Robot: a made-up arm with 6 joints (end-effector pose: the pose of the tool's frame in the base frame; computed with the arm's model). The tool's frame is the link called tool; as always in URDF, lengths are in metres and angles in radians.
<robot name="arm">
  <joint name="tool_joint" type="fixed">
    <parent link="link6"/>
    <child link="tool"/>
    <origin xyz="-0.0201 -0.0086 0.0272" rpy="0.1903 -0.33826 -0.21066"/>
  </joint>
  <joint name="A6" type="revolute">
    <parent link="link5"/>
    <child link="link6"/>
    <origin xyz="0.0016 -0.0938 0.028"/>
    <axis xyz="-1 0 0"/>
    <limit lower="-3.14" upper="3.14"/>
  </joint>
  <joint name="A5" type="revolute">
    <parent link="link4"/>
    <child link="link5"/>
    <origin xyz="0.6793 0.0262 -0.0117"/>
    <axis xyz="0 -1 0"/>
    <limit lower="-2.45" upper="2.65"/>
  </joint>
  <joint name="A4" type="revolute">
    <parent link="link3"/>
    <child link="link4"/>
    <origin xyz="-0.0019 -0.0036 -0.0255"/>
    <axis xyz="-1 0 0"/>
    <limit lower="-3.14" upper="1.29"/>
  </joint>
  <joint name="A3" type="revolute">
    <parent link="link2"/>
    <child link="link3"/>
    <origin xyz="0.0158 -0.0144 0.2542"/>
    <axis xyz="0 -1 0"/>
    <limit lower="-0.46" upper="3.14"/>
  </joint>
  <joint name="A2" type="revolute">
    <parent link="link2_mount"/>
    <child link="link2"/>
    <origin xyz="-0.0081 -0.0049 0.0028"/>
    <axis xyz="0 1 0"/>
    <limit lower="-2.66" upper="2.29"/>
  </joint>
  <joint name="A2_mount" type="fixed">
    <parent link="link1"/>
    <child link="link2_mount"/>
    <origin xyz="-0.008 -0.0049 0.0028"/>
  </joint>
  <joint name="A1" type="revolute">
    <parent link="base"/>
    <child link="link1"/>
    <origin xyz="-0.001 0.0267 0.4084"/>
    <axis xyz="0 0 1"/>
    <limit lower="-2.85" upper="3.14"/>
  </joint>
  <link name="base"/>
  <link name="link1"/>
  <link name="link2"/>
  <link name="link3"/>
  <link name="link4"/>
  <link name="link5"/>
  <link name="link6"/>
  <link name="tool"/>
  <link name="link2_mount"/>
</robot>
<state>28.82 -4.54 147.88 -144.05 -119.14 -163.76</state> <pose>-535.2 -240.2 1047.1 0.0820 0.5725 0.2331 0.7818</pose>
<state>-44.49 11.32 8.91 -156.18 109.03 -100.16</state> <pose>560.1 -425.1 600.1 -0.1340 0.7460 0.1479 0.6353</pose>
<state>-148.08 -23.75 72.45 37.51 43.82 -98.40</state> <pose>106.6 223.2 1300.3 -0.6046 -0.4333 -0.1744 0.6452</pose>
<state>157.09 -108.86 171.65 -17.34 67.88 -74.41</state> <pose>241.2 48.1 -300.9 0.2252 0.6086 0.5939 0.4756</pose>
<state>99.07 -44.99 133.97 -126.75 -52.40 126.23</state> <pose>150.2 -824.5 684.0 -0.4722 0.7792 0.1853 0.3683</pose>
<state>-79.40 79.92 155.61 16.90 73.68 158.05</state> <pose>-2.2 -419.3 1079.4 0.4969 -0.0824 0.5317 0.6809</pose>
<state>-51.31 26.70 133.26 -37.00 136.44 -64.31</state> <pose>-36.4 -50.1 1309.5 0.1806 0.5589 -0.7027 0.4016</pose>
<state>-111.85 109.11 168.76 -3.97 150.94 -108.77</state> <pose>-339.6 -505.8 878.3 -0.4244 -0.2601 0.6313 0.5947</pose>
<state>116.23 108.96 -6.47 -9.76 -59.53 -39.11</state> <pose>151.8 -6.6 -314.4 -0.7800 0.4130 -0.1180 0.4550</pose>
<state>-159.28 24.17 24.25 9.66 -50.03 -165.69</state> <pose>-751.6 -158.4 628.1 -0.1733 0.7867 0.1873 0.5621</pose>
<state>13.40 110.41 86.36 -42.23 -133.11 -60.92</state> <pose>822.3 136.2 -77.0 0.0450 0.9260 -0.3066 0.2156</pose>
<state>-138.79 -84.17 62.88 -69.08 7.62 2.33</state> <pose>517.3 603.9 878.0 -0.5951 -0.6131 0.1185 0.5058</pose>
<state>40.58 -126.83 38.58 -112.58 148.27 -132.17</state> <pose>-682.5 -522.6 537.3 0.2202 -0.1326 -0.0153 0.9663</pose>
